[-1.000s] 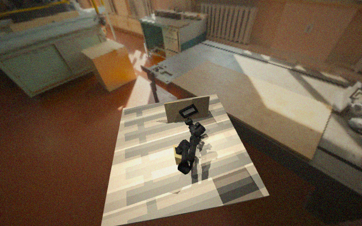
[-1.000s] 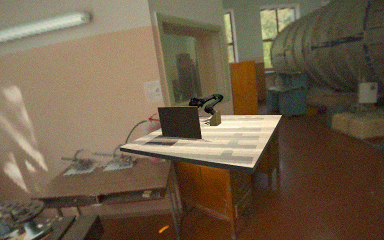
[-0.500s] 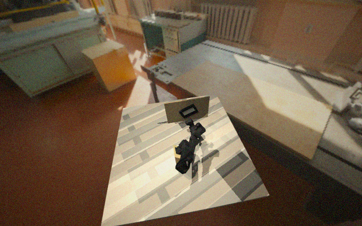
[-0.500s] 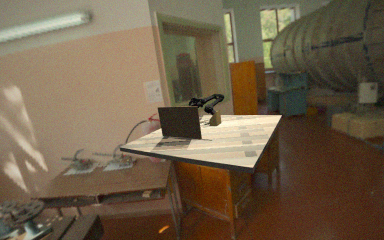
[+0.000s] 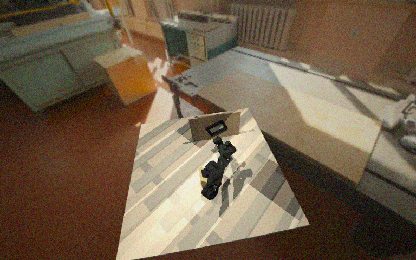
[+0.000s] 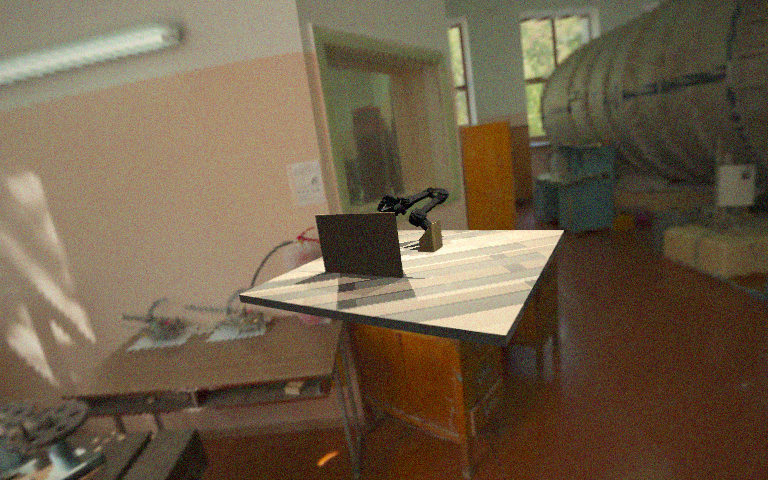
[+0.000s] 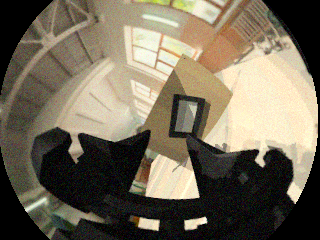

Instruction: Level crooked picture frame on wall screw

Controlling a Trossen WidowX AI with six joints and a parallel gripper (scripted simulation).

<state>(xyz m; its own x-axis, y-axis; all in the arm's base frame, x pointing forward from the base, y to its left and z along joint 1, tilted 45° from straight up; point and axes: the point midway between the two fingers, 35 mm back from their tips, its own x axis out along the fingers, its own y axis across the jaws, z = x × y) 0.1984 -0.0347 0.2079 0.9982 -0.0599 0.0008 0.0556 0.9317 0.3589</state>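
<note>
Right now the black picture frame is 200 mm ahead of my gripper tip, 90 mm below it and 20 mm to the right of it. Round my gripper tip: tan wall board 220 mm ahead, 100 mm below, 20 mm to the right.
</note>
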